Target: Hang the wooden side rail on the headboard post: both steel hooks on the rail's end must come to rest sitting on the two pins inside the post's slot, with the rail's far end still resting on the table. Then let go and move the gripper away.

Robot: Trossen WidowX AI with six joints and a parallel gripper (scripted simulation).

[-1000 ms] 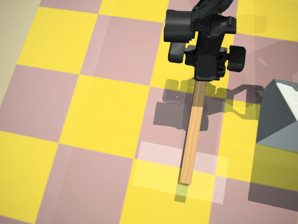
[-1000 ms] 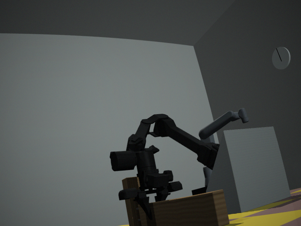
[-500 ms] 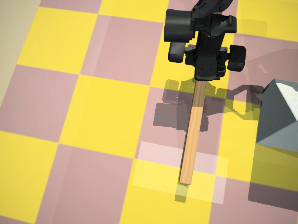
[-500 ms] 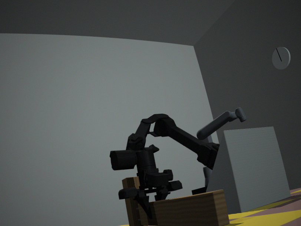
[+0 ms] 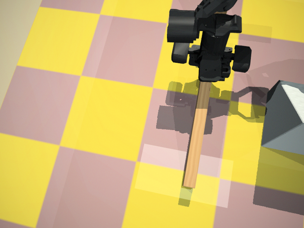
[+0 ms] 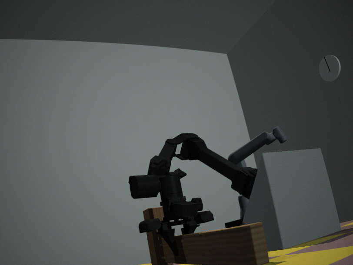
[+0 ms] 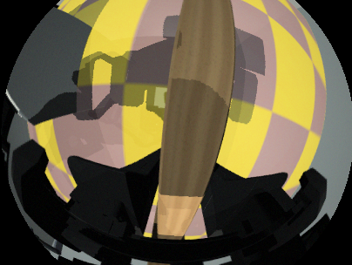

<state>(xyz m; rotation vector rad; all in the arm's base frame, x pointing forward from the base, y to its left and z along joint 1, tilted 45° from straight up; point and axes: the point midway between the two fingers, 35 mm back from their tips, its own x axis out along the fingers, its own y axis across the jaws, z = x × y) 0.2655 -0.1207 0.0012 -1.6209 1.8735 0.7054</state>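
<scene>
My gripper tip is now 15 cm to the left of the dark wooden headboard post, 5 cm below it and 1 cm past it.
</scene>
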